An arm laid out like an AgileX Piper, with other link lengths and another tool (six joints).
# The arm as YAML. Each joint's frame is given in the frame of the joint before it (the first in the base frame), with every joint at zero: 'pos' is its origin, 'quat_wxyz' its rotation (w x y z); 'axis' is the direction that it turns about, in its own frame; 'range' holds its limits. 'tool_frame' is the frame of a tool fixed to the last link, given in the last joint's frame.
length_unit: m
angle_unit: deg
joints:
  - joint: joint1
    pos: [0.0, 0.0, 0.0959]
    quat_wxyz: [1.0, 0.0, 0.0, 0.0]
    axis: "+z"
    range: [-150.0, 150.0]
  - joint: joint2
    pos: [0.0, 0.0, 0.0]
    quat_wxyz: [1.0, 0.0, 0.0, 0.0]
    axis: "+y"
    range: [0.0, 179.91]
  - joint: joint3
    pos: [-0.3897, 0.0, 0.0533]
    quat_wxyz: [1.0, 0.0, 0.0, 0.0]
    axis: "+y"
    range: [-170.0, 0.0]
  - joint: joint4
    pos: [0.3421, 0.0, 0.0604]
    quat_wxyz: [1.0, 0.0, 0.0, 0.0]
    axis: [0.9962, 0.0, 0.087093]
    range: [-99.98, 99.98]
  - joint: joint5
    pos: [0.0, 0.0, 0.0]
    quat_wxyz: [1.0, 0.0, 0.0, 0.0]
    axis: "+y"
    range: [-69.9, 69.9]
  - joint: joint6
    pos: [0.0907, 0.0, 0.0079]
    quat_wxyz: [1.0, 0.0, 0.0, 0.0]
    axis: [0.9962, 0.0, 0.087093]
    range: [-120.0, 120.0]
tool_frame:
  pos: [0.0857, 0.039, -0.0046]
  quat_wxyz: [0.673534, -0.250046, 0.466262, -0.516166]
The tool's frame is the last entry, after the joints.
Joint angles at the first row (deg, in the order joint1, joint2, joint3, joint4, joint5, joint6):
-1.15, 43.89, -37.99, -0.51, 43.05, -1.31
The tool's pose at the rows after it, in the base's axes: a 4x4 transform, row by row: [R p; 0 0 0 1], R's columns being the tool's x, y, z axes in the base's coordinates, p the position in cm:
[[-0.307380 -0.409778 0.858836 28.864], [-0.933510 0.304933 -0.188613 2.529], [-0.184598 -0.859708 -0.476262 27.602], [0 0 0 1]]
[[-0.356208 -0.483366 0.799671 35.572], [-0.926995 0.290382 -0.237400 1.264], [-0.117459 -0.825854 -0.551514 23.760], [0 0 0 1]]
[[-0.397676 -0.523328 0.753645 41.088], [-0.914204 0.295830 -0.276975 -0.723], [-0.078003 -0.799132 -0.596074 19.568], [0 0 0 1]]
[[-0.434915 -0.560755 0.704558 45.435], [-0.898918 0.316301 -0.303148 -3.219], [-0.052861 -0.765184 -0.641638 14.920], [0 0 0 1]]
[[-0.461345 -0.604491 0.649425 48.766], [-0.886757 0.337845 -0.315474 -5.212], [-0.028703 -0.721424 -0.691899 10.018], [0 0 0 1]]
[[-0.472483 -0.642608 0.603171 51.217], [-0.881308 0.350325 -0.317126 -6.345], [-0.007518 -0.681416 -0.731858 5.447], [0 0 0 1]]
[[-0.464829 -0.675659 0.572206 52.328], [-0.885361 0.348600 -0.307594 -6.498], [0.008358 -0.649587 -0.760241 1.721], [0 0 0 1]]
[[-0.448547 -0.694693 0.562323 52.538], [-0.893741 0.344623 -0.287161 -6.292], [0.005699 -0.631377 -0.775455 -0.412], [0 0 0 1]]
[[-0.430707 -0.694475 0.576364 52.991], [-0.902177 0.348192 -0.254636 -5.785], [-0.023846 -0.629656 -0.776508 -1.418], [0 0 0 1]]
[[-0.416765 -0.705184 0.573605 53.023], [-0.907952 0.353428 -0.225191 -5.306], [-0.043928 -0.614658 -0.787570 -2.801], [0 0 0 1]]
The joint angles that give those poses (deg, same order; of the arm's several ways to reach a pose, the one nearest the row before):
-1.15, 58.25, -42.71, -3.76, 40.23, 0.97
-1.59, 72.21, -47.29, -8.69, 36.78, 5.06
-3.68, 83.81, -51.55, -11.41, 33.16, 7.16
-6.48, 94.21, -55.85, -12.10, 30.56, 7.28
-8.39, 103.73, -60.40, -12.21, 29.62, 7.09
-9.22, 111.73, -64.57, -12.39, 29.24, 7.09
-9.21, 117.19, -66.78, -12.52, 28.54, 6.79
-9.20, 119.86, -67.26, -11.17, 27.39, 4.85
-9.20, 121.28, -67.55, -7.46, 25.58, 1.00
-9.21, 122.96, -67.67, -3.91, 24.57, -2.67

